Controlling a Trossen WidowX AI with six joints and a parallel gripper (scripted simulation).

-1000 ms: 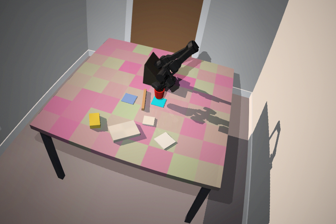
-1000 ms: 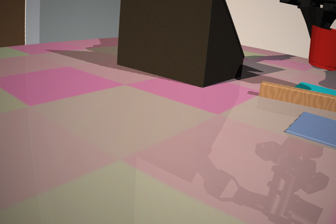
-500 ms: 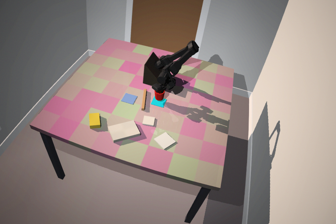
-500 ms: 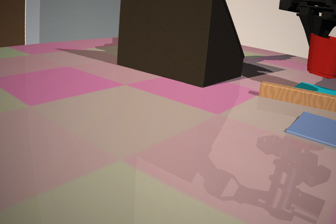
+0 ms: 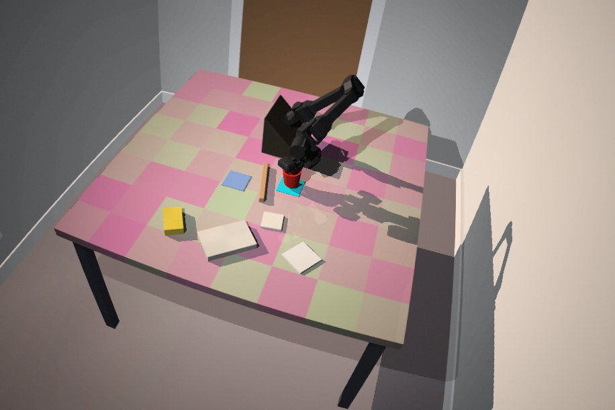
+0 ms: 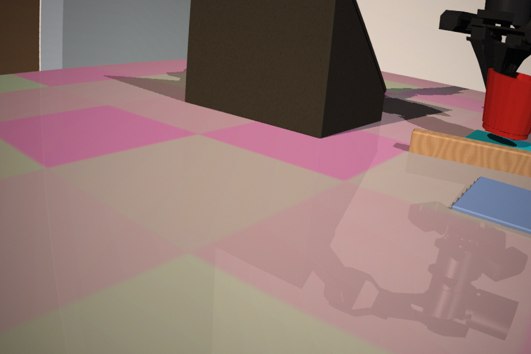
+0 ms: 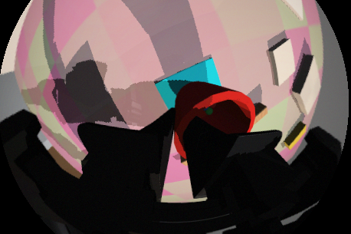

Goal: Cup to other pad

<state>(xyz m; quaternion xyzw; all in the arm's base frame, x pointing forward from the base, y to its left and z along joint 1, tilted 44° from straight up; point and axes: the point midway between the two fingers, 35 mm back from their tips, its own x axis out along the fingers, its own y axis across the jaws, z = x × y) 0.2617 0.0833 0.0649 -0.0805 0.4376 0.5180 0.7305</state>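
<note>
Right now my gripper tip is 20 mm short of the red cup and 20 mm to the left of it. Round my gripper tip: cyan pad: 20 mm ahead, 20 mm to the right, 60 mm below; then wooden bar: 40 mm ahead, 120 mm to the right, 50 mm below; then yellow block: 360 mm ahead, 390 mm to the right, 40 mm below.
</note>
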